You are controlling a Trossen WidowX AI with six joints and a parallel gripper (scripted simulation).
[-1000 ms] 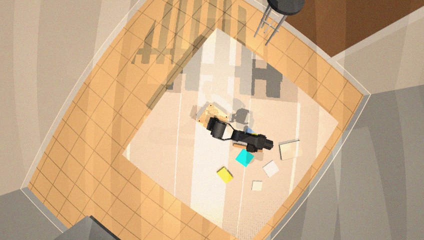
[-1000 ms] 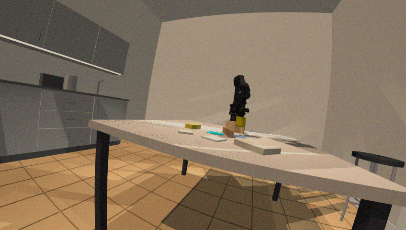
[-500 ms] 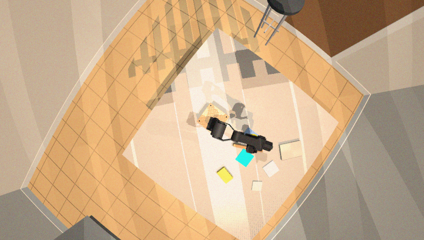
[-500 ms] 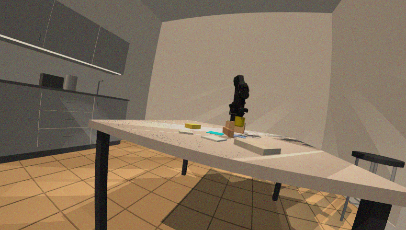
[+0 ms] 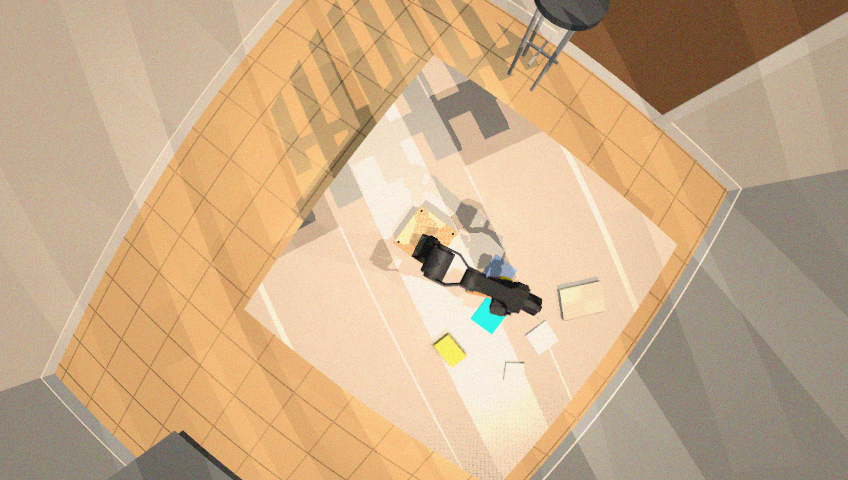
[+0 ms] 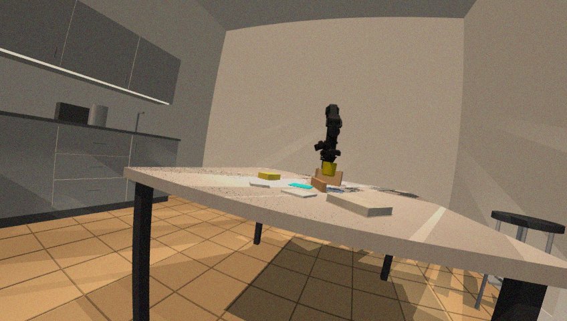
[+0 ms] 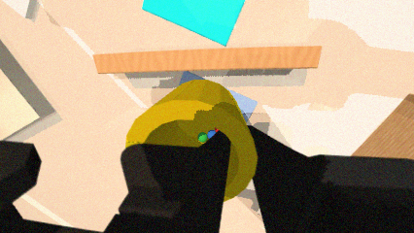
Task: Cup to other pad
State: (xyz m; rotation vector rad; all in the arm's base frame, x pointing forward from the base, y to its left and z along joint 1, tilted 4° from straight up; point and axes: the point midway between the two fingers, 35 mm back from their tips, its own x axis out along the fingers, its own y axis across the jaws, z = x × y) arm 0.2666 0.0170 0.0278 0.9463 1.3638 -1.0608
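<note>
Right now my gripper tip is 7 cm short of the cyan pad, 11 cm to the left of it and 11 cm above it. Also, from my gripper tip: pale blue pad (2 cm ahead, 4 cm to the left, 11 cm below); yellow cup (2 cm ahead, 1 cm to the left); low wooden wall (5 cm ahead, 3 cm to the right, 9 cm below).
</note>
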